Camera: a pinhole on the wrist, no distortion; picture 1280 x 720 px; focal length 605.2 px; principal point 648.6 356.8 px. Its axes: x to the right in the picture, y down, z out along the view. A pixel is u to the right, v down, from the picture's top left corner.
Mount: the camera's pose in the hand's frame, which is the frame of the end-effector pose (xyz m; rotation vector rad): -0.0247 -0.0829 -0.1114 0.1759 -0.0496 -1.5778
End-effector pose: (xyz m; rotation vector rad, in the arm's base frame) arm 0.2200 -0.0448 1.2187 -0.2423 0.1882 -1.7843
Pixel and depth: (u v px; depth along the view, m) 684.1 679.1 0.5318
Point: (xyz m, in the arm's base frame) 0.1494 -0.1821 1.7061
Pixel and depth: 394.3 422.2 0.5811
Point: 0.4658 -0.0253 1.6599
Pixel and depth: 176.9 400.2 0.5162
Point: 0.6081 -0.0470 1.5640
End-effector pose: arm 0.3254 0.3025 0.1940 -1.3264 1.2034 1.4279
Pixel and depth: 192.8 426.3 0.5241
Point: -0.0226 0.6866 0.2545
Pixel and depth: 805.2 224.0 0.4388
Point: 0.5065 0.6475 0.3473
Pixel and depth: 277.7 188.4 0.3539
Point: 0.1898 0.5233 0.3728
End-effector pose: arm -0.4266 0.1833 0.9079 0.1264 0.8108 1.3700
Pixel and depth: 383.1 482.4 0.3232
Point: -0.3206 0.2714 1.0928
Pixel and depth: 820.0 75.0 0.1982
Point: -0.2605 0.0412 0.9392
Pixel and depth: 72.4 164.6 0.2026
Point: -0.4466 0.1361 1.0777
